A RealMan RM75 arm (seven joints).
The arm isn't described. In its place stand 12 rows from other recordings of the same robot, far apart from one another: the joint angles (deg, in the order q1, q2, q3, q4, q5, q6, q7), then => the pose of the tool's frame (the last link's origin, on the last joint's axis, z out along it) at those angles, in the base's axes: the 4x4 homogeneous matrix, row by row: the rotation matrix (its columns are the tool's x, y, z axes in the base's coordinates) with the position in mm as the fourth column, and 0 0 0 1 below.
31.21, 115.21, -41.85, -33.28, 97.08, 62.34, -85.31 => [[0.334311 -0.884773 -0.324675 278.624], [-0.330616 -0.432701 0.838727 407.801], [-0.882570 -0.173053 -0.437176 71.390], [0 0 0 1]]
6.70, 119.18, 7.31, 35.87, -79.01, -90.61, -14.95 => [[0.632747 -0.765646 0.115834 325.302], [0.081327 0.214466 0.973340 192.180], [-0.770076 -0.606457 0.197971 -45.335], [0 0 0 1]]
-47.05, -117.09, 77.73, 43.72, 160.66, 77.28, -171.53 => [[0.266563 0.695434 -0.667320 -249.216], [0.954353 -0.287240 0.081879 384.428], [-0.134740 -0.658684 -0.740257 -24.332], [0 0 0 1]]
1.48, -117.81, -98.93, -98.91, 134.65, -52.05, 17.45 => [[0.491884 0.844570 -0.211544 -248.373], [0.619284 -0.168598 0.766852 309.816], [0.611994 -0.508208 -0.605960 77.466], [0 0 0 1]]
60.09, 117.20, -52.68, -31.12, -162.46, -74.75, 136.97 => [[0.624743 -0.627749 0.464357 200.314], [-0.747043 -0.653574 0.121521 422.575], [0.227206 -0.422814 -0.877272 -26.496], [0 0 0 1]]
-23.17, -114.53, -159.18, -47.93, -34.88, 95.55, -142.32 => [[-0.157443 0.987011 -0.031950 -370.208], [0.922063 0.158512 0.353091 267.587], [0.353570 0.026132 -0.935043 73.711], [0 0 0 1]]
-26.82, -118.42, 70.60, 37.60, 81.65, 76.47, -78.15 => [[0.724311 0.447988 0.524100 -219.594], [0.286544 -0.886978 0.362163 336.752], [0.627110 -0.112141 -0.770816 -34.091], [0 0 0 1]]
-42.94, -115.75, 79.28, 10.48, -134.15, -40.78, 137.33 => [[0.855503 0.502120 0.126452 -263.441], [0.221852 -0.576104 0.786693 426.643], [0.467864 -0.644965 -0.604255 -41.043], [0 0 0 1]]
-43.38, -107.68, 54.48, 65.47, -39.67, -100.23, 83.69 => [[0.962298 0.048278 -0.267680 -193.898], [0.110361 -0.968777 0.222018 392.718], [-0.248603 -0.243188 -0.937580 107.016], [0 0 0 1]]
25.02, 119.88, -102.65, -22.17, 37.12, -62.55, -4.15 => [[0.712709 -0.692417 -0.112272 297.237], [0.230054 0.079528 0.969923 371.273], [-0.662662 -0.717101 0.215974 32.133], [0 0 0 1]]
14.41, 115.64, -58.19, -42.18, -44.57, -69.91, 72.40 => [[0.320528 -0.814049 -0.484340 290.997], [0.096504 -0.480594 0.871617 341.923], [-0.942310 -0.326118 -0.075485 118.523], [0 0 0 1]]
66.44, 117.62, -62.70, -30.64, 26.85, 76.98, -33.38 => [[0.628562 -0.648118 0.429945 138.486], [-0.742456 -0.664673 0.083482 425.560], [0.231667 -0.371688 -0.898987 -47.909], [0 0 0 1]]
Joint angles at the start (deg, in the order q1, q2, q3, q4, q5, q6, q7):
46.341 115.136 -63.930 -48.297 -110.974 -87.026 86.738
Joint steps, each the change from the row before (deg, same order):
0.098 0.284 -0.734 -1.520 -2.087 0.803 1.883
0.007 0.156 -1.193 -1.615 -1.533 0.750 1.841
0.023 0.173 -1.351 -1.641 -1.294 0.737 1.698
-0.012 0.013 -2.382 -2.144 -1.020 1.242 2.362
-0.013 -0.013 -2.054 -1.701 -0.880 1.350 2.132
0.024 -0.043 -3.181 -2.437 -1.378 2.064 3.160
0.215 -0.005 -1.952 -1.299 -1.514 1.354 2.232
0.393 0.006 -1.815 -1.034 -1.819 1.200 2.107
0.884 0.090 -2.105 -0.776 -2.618 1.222 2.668
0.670 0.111 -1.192 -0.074 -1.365 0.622 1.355
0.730 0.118 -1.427 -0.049 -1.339 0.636 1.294
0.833 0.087 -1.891 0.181 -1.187 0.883 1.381
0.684 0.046 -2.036 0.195 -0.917 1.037 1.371
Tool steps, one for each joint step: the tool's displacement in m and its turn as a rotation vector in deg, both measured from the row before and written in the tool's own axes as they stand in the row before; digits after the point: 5 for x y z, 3 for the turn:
-0.00066 -0.00138 0.00188 0.542 2.295 0.085
-0.00166 -0.00081 0.00177 0.432 2.045 -0.146
-0.00271 -0.00045 0.00217 0.391 1.813 -0.407
-0.00480 -0.00050 0.00299 0.580 2.079 -0.636
-0.00402 -0.00084 0.00263 0.792 1.666 -0.386
-0.00641 -0.00076 0.00428 1.226 2.370 -0.731
-0.00348 -0.00090 0.00307 0.922 1.915 -0.375
-0.00325 -0.00105 0.00310 0.898 2.064 -0.511
-0.00443 -0.00134 0.00453 0.932 2.755 -0.643
-0.00291 -0.00032 0.00333 0.315 1.461 -0.412
-0.00350 0.00020 0.00379 0.242 1.515 -0.691
-0.00396 0.00080 0.00500 0.160 1.596 -0.836
-0.00358 0.00122 0.00504 0.202 1.405 -0.766

